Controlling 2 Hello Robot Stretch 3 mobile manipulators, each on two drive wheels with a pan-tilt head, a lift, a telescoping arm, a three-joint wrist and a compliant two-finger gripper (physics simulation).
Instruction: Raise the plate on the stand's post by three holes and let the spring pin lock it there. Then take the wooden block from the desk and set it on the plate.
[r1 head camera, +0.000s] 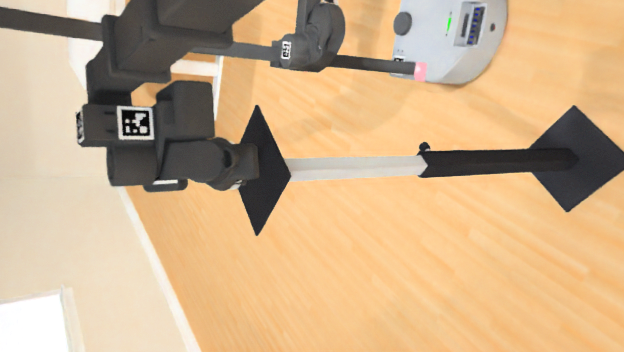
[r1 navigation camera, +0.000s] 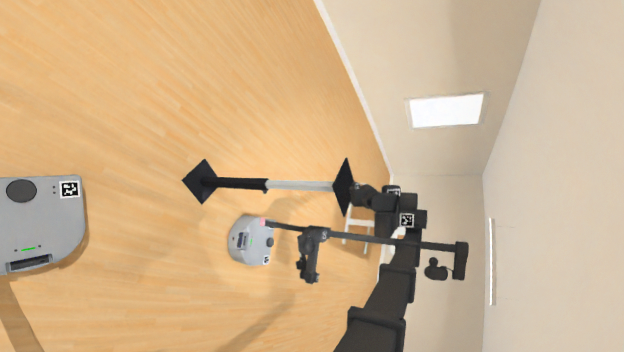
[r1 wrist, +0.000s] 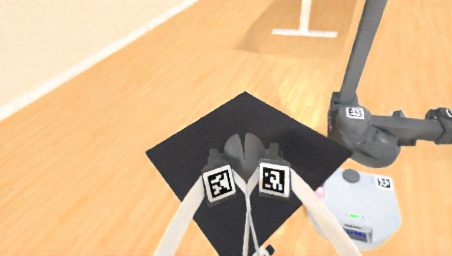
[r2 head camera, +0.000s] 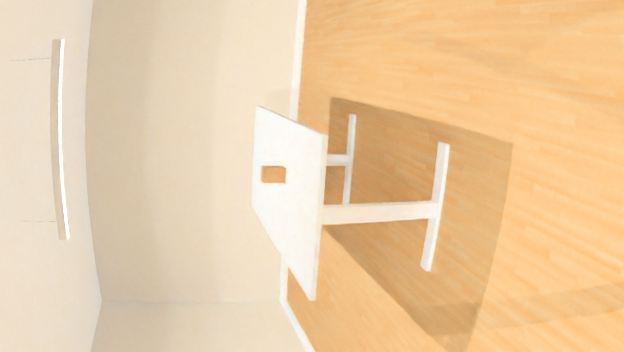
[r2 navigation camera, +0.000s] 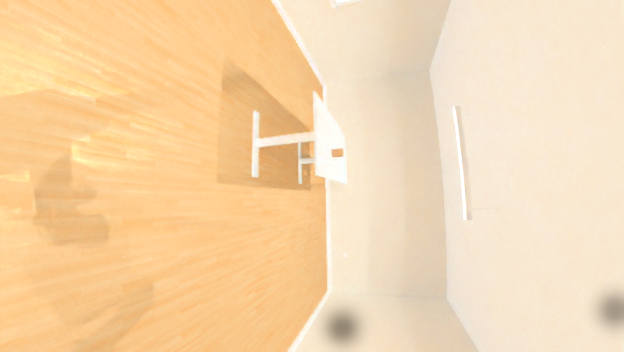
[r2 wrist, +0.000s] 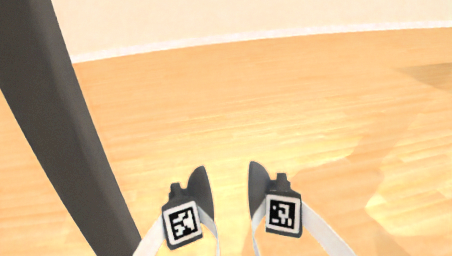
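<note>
The black plate (r1 head camera: 261, 212) (r1 navigation camera: 343, 175) (r1 wrist: 245, 112) sits on top of the pale inner post (r1 head camera: 350, 168) (r1 navigation camera: 300, 185), which rises from a black sleeve (r1 head camera: 480, 162) (r1 navigation camera: 242, 183). The spring pin's dark knob (r1 head camera: 424, 147) is at the sleeve's upper end. The r1 gripper (r1 wrist: 244, 150) is shut, fingertips together, over the middle of the plate; contact cannot be told. The wooden block (r2 head camera: 273, 174) (r2 navigation camera: 337, 152) lies on the white desk (r2 head camera: 295, 225) (r2 navigation camera: 327, 125). The r2 gripper (r2 wrist: 227, 187) is open and empty above the floor, away from the desk.
The r2 base (r1 head camera: 450, 55) (r1 navigation camera: 250, 242) (r1 wrist: 355, 212) stands near the stand, with its mast beside the plate. The r1 base (r1 navigation camera: 40, 215) shows at the left of its navigation view. The desk stands near a wall, on T-shaped legs (r2 head camera: 380, 212) (r2 navigation camera: 285, 139).
</note>
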